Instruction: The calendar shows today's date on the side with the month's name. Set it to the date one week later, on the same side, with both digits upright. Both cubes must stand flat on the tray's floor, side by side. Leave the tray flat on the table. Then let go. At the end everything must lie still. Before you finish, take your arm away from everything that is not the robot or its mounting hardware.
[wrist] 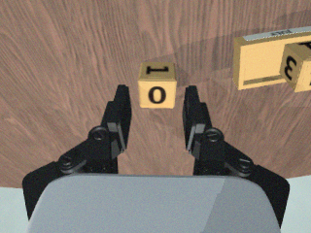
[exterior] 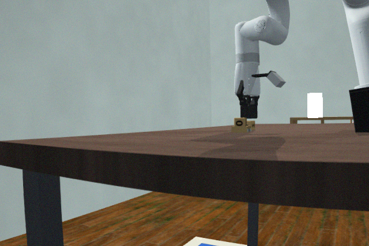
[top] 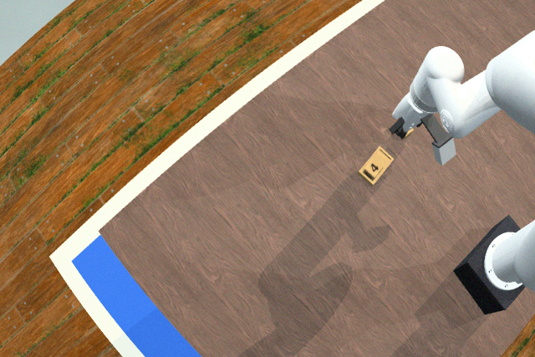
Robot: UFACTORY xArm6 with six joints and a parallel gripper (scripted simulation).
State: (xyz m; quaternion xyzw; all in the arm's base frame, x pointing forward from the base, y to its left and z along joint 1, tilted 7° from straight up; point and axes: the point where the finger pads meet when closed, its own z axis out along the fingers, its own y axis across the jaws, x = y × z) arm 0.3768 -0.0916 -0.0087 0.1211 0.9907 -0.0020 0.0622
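Right now the wooden cube is 40 mm below my hand. Round my hand: tray (110 mm to the left, 50 mm below).
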